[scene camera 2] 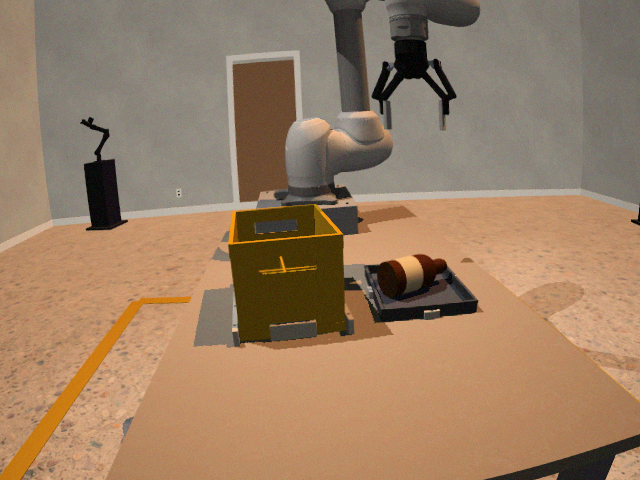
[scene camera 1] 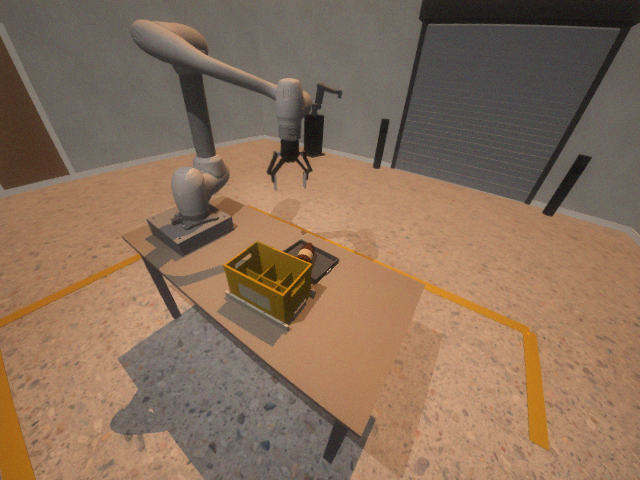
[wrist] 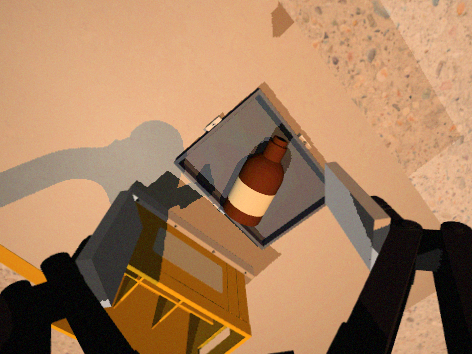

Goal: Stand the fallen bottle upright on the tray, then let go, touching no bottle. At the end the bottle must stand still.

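Places are measured from the arm's base along level axes (x right, y ahead, z up), in metres.
Where they show: gripper, fingertip midpoint: [scene camera 2: 414, 129] [scene camera 1: 290, 188] [wrist: 230, 196]; arm's base, link origin: [scene camera 2: 312, 198] [scene camera 1: 196, 217].
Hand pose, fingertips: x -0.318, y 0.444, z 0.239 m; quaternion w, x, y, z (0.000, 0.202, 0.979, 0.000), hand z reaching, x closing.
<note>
Each offset is from my fingertips to the top centre of the thing. Level surfaces: height alone.
A brown bottle with a cream label @(dz -0.257, dx +0.008, dy +0.135 m) [scene camera 1: 306, 252] [scene camera 2: 412, 273] [wrist: 252, 197] lies on its side in the dark tray @(dz -0.311, dx +0.009, dy +0.146 m) [scene camera 1: 330, 268] [scene camera 2: 429, 312] [wrist: 215, 135]. In the wrist view its neck points up and slightly right, toward the tray's upper right wall, and its base is at the lower left wall. My gripper [scene camera 1: 290, 184] [scene camera 2: 415, 122] [wrist: 230, 196] is open and empty. It hangs high above the table, well above the bottle and apart from it, pointing down. In scene camera 1 the crate hides part of the tray.
A yellow crate with dividers @(dz -0.161, dx +0.275, dy +0.218 m) [scene camera 1: 254, 293] [scene camera 2: 289, 294] [wrist: 200, 285] stands right beside the tray, held by low light rails on the table @(dz -0.336 m) [scene camera 1: 356, 330] [scene camera 2: 372, 403] [wrist: 100, 65]. The arm's grey base block [scene camera 1: 191, 235] [scene camera 2: 343, 219] stands at the table's far end.
</note>
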